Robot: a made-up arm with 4 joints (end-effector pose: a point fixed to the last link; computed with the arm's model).
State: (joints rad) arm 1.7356 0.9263 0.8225 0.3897
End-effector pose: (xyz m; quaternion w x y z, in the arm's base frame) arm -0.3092 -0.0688 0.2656 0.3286 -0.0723 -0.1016 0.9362
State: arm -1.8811 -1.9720 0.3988 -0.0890
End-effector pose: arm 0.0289 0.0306 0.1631 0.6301 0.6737 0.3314 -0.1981
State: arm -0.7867 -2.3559 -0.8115 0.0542
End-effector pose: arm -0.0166 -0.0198 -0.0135 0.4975 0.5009 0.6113 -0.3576
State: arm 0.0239 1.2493 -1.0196 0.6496
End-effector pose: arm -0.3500 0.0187 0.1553 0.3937 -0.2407 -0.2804 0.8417
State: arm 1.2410 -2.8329 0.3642 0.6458
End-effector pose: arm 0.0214 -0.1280 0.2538 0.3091 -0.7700 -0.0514 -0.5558
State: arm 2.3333 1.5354 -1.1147 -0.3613
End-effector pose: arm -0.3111 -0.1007 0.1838 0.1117 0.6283 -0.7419 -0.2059
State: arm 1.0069 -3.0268 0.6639 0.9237
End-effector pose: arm 0.0027 -0.1748 0.1754 0.2115 -0.8585 0.0973 -0.4569
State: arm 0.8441 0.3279 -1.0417 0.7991
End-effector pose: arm -0.2553 0.1143 0.1041 0.5783 -0.4700 0.1367 0.6526
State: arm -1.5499 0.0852 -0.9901 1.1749
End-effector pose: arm -0.2558 0.0080 0.3395 0.6700 0.3393 -0.6142 0.2422
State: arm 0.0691 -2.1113 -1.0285 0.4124
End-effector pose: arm 0.0416 -0.1148 0.0961 0.7816 0.1725 0.4327 -0.4150
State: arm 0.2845 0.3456 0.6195 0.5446
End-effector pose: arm -0.3056 0.0440 0.1406 0.5025 -0.0647 -0.6839 0.5250
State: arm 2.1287 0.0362 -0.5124 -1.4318
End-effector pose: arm -0.0157 -0.1239 0.1415 0.5872 -0.5215 0.4586 -0.4160
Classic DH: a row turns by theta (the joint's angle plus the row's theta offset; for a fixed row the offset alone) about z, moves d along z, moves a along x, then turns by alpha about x. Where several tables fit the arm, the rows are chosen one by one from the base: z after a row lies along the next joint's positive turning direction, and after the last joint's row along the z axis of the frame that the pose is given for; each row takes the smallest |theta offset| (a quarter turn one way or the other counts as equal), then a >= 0, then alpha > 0; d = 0 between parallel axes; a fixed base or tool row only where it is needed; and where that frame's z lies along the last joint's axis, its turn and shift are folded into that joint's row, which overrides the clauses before.
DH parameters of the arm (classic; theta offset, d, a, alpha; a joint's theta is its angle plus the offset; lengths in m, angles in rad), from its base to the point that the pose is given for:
base (fixed): 1.5708 0.2 0.01 -1.5708
joint 1: -0.4318 0.14 -0.0447 1.581
joint 2: -0.9553 -0.0448 0.0439 1.1214
joint 3: 1.4653 -0.0719 -0.0151 -0.5595
joint 4: -1.3192 -0.0908 0.0147 -1.3312
tool (fixed): 0.9176 0.1392 0 0

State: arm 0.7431 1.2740 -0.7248 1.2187
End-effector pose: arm -0.3325 -0.1141 0.1732 0.1276 -0.1729 -0.3061 0.9274
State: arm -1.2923 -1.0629 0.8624 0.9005
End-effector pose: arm -0.1102 0.1227 0.3381 0.8093 0.0074 -0.4777 -0.3418
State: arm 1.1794 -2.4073 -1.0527 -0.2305
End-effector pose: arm -0.0729 -0.2202 0.2970 0.6365 0.1216 0.0484 -0.7601
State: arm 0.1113 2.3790 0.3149 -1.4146
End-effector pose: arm -0.3250 -0.0683 0.1561 0.0367 -0.2452 0.0943 0.9642
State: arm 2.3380 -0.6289 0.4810 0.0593
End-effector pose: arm -0.1302 -0.0336 0.0817 0.3014 -0.8627 0.0307 0.4049
